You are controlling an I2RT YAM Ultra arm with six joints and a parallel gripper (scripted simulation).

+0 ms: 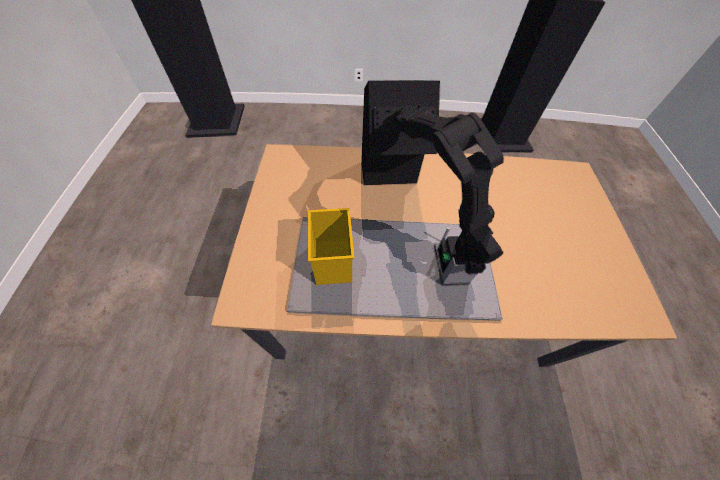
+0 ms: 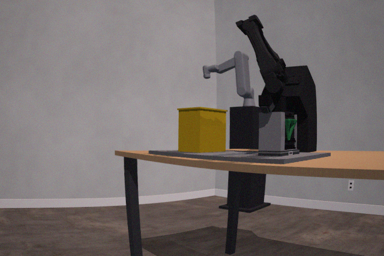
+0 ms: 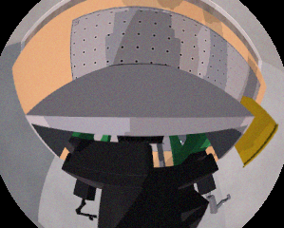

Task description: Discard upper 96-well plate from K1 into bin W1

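The yellow plastics bin W1 is 4 cm behind my hand, 41 cm to the right of it and 3 cm above it.
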